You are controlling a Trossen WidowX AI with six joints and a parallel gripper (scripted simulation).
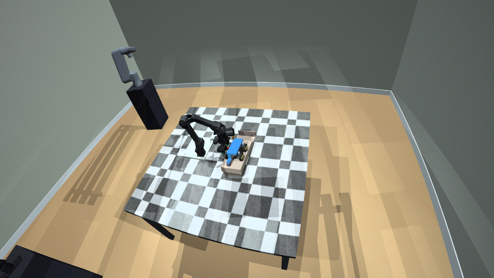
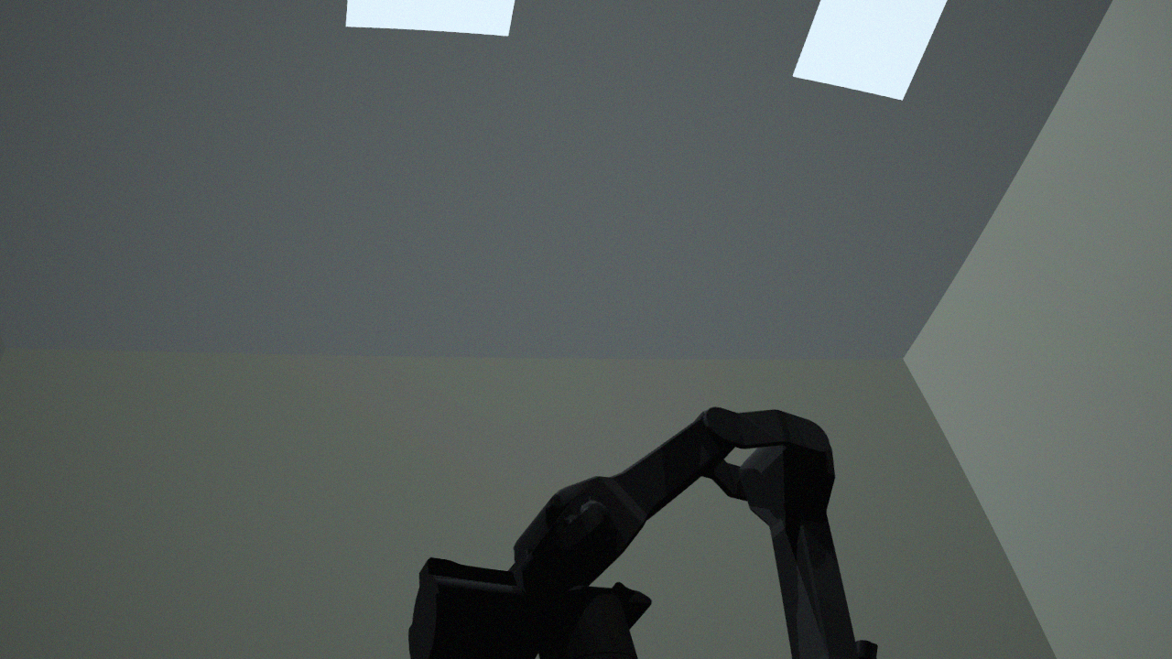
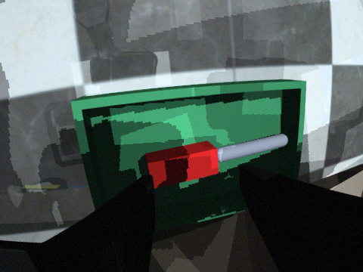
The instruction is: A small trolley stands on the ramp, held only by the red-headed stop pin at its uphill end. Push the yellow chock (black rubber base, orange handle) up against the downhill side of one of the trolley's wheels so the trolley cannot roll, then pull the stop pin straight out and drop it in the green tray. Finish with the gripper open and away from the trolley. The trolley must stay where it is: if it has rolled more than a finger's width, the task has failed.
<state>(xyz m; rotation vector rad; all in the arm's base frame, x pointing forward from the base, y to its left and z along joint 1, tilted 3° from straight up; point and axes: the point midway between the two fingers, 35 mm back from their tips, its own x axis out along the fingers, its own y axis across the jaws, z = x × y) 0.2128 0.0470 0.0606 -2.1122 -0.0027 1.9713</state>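
My gripper tip is now 20 mm to the right of the red-headed stop pin and 20 mm above it. Also, from my gripper tip: yellow chock 60 mm ahead, 50 mm above; then blue-topped trolley 110 mm to the right, 100 mm ahead, 80 mm above.
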